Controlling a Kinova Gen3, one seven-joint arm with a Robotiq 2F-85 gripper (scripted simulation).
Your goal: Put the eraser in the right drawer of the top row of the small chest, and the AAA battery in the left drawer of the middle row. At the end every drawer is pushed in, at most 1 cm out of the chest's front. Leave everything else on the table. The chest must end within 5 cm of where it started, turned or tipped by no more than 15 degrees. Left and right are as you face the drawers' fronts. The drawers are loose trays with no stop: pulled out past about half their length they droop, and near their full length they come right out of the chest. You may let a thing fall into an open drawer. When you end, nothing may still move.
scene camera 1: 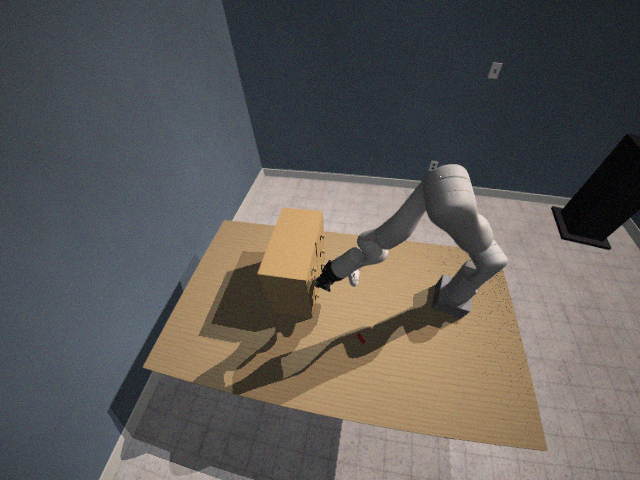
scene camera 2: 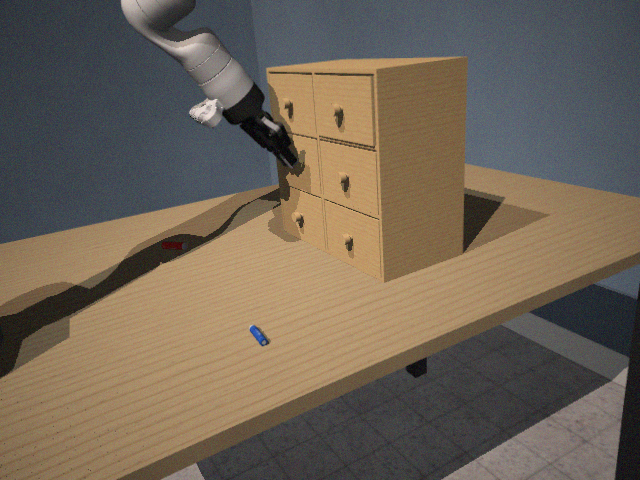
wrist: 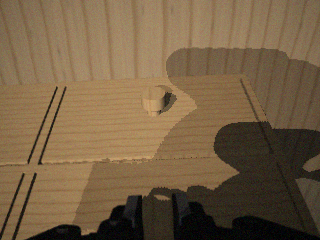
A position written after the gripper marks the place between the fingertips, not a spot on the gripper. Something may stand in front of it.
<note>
In view: the gripper (scene camera 2: 291, 163), a wooden chest (scene camera 2: 420, 109), a drawer (scene camera 2: 306, 173), a drawer (scene camera 2: 303, 212), a drawer (scene camera 2: 349, 172) and a drawer (scene camera 2: 355, 122).
The wooden chest shows as well in scene camera 1 (scene camera 1: 283, 272). The gripper also shows in the wrist view (wrist: 157, 213).
</note>
